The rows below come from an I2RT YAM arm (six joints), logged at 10 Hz.
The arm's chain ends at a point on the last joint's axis. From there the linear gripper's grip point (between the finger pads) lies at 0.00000 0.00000 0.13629 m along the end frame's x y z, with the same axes.
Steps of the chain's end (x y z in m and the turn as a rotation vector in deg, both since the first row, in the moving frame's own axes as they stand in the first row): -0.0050, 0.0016, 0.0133, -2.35, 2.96, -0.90; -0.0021, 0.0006, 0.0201, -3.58, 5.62, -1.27; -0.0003, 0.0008, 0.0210, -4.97, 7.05, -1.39; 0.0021, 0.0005, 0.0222, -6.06, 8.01, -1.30; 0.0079, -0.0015, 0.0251, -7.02, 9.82, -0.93; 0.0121, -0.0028, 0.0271, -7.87, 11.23, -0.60; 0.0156, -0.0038, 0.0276, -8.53, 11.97, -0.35; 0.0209, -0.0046, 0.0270, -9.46, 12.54, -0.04; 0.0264, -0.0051, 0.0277, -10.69, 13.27, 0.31
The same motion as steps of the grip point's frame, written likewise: 0.0021, 0.0071, 0.0130, -2.35, 2.96, -0.90; 0.0113, 0.0089, 0.0192, -3.58, 5.62, -1.27; 0.0165, 0.0124, 0.0195, -4.97, 7.05, -1.39; 0.0212, 0.0146, 0.0201, -6.06, 8.01, -1.30; 0.0312, 0.0149, 0.0221, -7.02, 9.82, -0.93; 0.0387, 0.0156, 0.0232, -7.87, 11.23, -0.60; 0.0438, 0.0162, 0.0231, -8.53, 11.97, -0.35; 0.0504, 0.0176, 0.0219, -9.46, 12.54, -0.04; 0.0574, 0.0200, 0.0217, -10.69, 13.27, 0.31
